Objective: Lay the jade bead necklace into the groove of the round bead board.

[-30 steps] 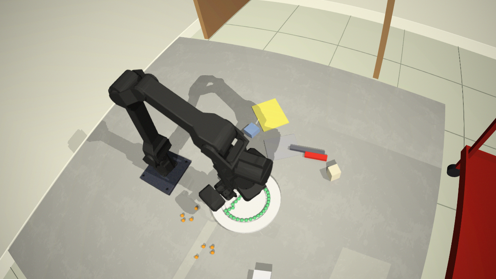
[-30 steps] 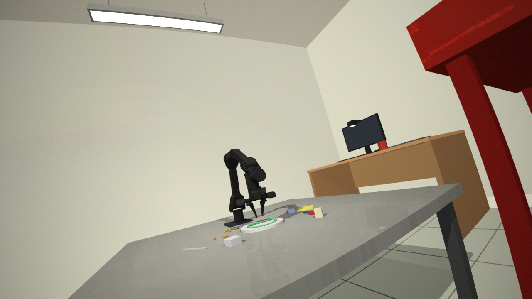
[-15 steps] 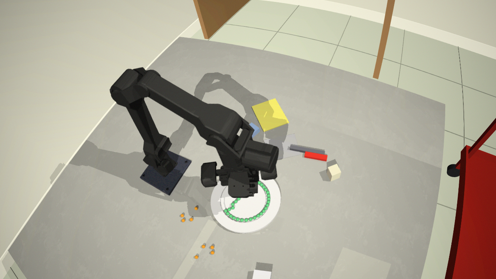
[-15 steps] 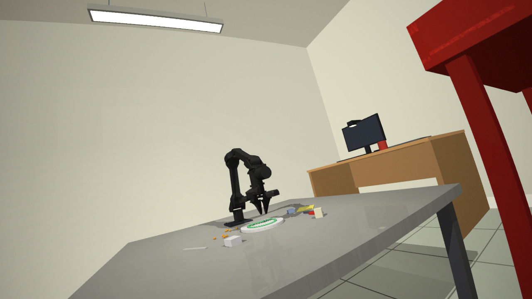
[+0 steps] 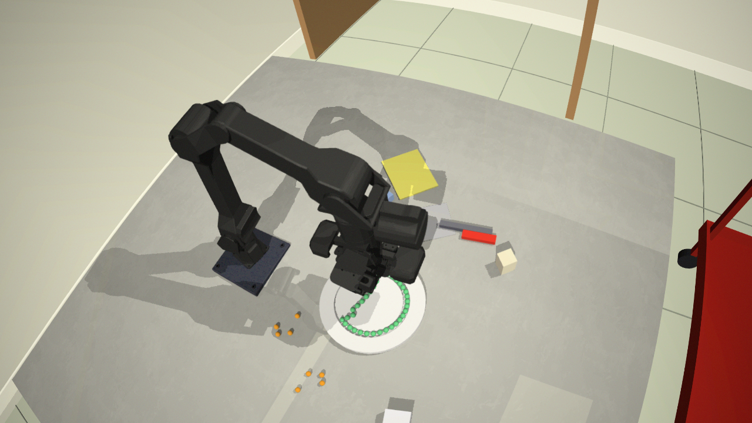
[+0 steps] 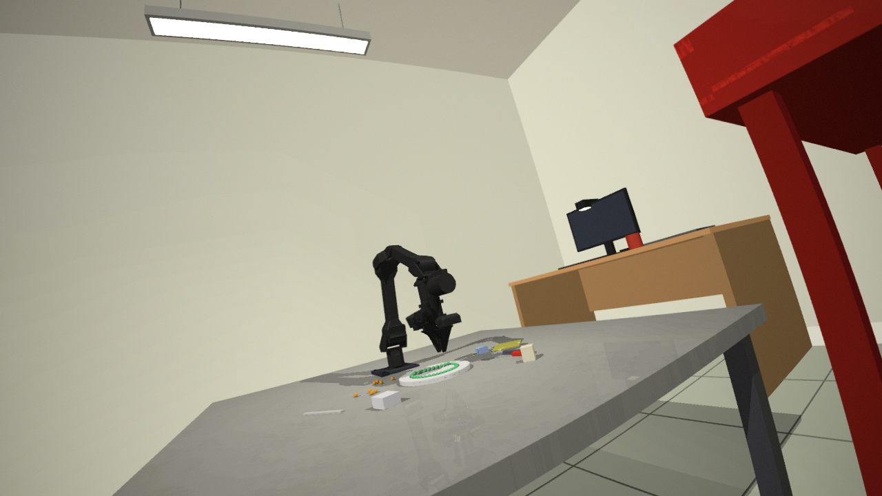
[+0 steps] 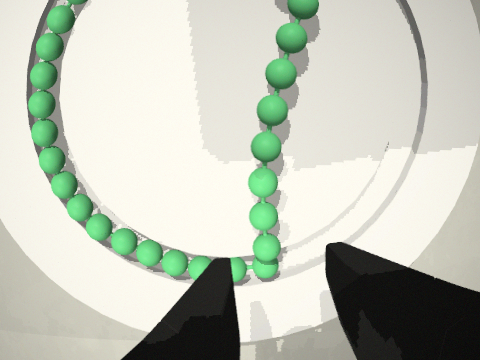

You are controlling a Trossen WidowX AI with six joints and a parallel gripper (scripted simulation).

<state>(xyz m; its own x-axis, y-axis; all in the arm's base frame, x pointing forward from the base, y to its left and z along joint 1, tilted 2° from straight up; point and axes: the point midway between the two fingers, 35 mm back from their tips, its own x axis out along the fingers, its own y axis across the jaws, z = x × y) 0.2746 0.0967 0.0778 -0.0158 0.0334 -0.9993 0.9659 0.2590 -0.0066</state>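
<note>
The inner disc is 4 cm to the right of my gripper tip, 4 cm below it and 2 cm ahead of it. Round my gripper tip: blue cube: 17 cm to the left, 12 cm behind, 4 cm below; then grey sheet: 17 cm to the left, 5 cm below; then bead board: 5 cm below, 4 cm to the right, 2 cm ahead.
</note>
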